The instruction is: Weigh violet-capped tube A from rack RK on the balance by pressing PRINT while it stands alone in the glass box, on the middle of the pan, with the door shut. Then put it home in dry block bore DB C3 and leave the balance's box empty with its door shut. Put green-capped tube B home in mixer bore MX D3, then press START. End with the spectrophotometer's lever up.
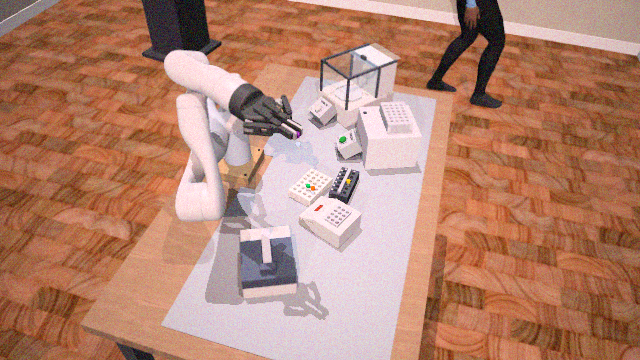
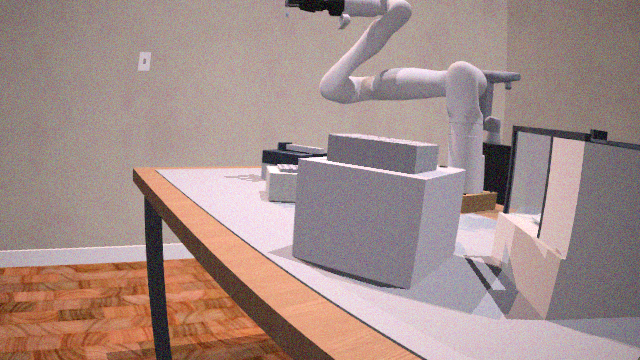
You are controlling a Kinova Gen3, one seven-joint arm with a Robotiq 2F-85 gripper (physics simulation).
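My gripper (image 1: 296,132) (image 2: 290,4) is shut on violet-capped tube A (image 1: 298,134), high above the mat between the arm's base and the balance. Much of the tube is hard to see. Green-capped tube B (image 1: 308,186) stands in the white rack (image 1: 296,195), beside an orange cap. The balance (image 1: 388,80) (image 2: 595,235) has a black-edged glass box around its pan (image 1: 348,92); I cannot tell its door's state. The box with the green button (image 1: 342,139) stands by the large white mixer (image 1: 390,150) (image 2: 360,220). The spectrophotometer's lever (image 1: 267,250) (image 2: 305,148) appears to lie low along its top.
A black rack (image 1: 353,190) with a yellow cap (image 1: 348,181) stands beside the white rack. A sloped white block (image 1: 325,227) (image 2: 281,187) with a red display stands in front of them. A small button box (image 1: 322,111) stands beside the balance. A person's legs (image 1: 487,60) show behind the table.
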